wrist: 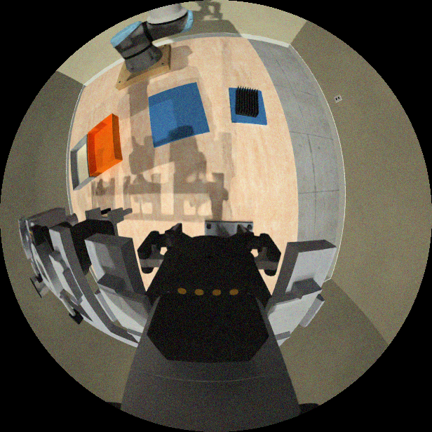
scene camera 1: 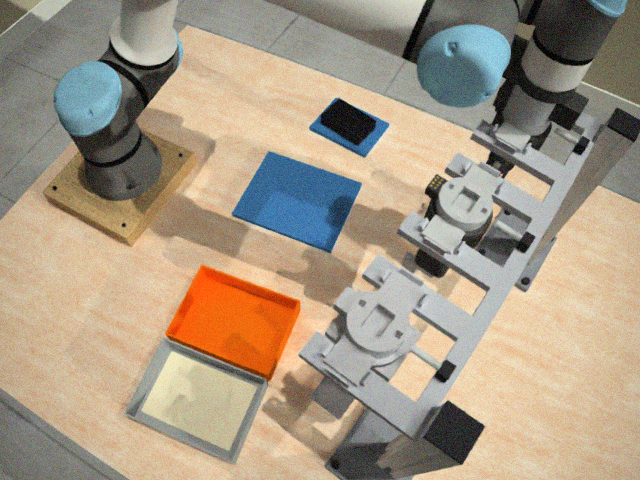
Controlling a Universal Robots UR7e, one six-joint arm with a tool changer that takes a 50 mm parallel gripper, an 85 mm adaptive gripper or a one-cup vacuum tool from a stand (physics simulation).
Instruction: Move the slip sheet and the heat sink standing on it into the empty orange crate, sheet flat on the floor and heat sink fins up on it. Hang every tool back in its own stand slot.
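Frame: origin at the arm's base, x ahead, y left, z up, level; centimetres.
Seen in the pictures: arm's base, origin of its link: point(scene camera 1: 125, 169).
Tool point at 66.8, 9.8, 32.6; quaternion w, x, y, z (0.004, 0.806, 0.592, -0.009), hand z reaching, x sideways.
Offsets run from my tool point to a thing's top centre, as dx, dy, dz. "spot": to the spot under its first point.
The black heat sink {-29.0, +18.4, -32.1} point(scene camera 1: 347, 122) point(wrist: 247, 102) stands fins up on the small blue slip sheet {spot: -23.5, +14.0, -35.2} point(scene camera 1: 366, 148) point(wrist: 242, 119), flat on the table. The orange crate {-33.2, -37.5, -31.8} point(scene camera 1: 206, 304) point(wrist: 117, 145) is empty. My adaptive gripper point(wrist: 210, 231) is open, its fingers wide apart with nothing between them. It is at the far slot of the tool stand point(scene camera 1: 487, 312) point(wrist: 305, 257), with slot prongs on both sides in the wrist view. Its fingers are largely hidden in the scene view. Two other tools, a middle one {-5.8, -17.2, +0.3} point(scene camera 1: 465, 204) and a near one {-11.3, -35.4, +0.3} point(scene camera 1: 379, 322), hang in their slots.
A larger blue panel {-32.4, -2.6, -35.1} point(scene camera 1: 297, 201) point(wrist: 177, 115) lies between the slip sheet and the orange crate. A grey crate with a cream floor {spot: -42.3, -44.9, -33.1} point(scene camera 1: 146, 379) point(wrist: 75, 170) adjoins the orange crate. Another arm's wooden base point(scene camera 1: 129, 227) point(wrist: 145, 73) stands across the table.
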